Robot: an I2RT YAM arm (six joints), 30 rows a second.
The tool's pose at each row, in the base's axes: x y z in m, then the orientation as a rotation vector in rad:
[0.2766 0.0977 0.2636 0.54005 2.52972 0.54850]
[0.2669 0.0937 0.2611 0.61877 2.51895 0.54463]
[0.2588 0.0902 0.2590 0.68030 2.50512 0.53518]
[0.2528 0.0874 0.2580 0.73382 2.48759 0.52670]
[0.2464 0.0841 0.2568 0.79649 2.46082 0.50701]
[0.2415 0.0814 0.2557 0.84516 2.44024 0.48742]
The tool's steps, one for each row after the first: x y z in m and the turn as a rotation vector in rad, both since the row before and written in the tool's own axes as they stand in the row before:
[0.0068 -0.0071 -0.0043 0.01626 -0.00925 0.05535]
[0.0053 -0.0065 -0.0036 0.01532 -0.01297 0.04214]
[0.0034 -0.0049 -0.0031 0.01188 -0.01541 0.03699]
[0.0032 -0.0057 -0.0033 0.01822 -0.02590 0.04195]
[0.0021 -0.0047 -0.0024 0.01728 -0.02054 0.03200]

